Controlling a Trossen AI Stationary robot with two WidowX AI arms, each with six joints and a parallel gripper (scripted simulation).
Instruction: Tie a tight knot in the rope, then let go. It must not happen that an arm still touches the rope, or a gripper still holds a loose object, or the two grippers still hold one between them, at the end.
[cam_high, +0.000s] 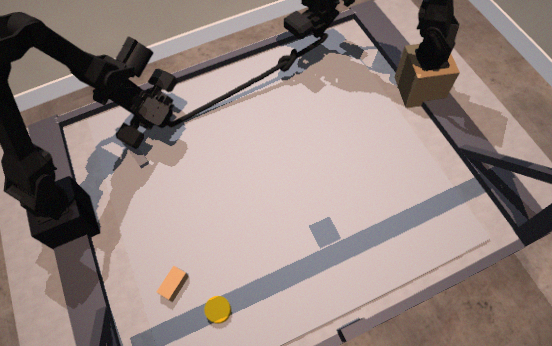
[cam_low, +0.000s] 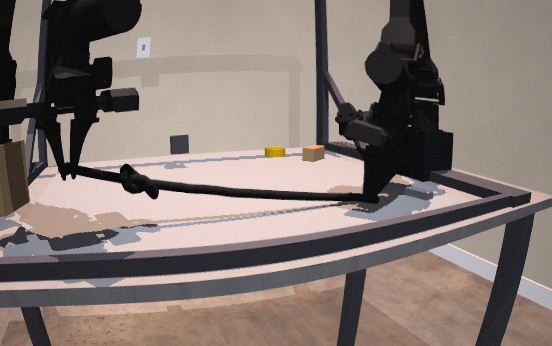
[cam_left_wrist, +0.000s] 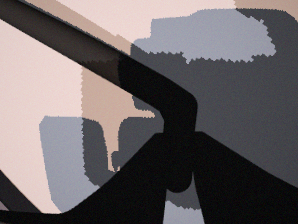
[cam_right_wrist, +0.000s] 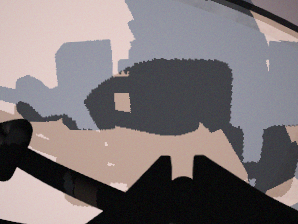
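My left hand is 9 cm to the right of the grey bar, 3 cm past it and 3 cm above it. Round my left hand: yellow disc 47 cm behind, 3 cm below, 2 cm to the left; then orange block 39 cm behind, 9 cm to the left, 2 cm below.
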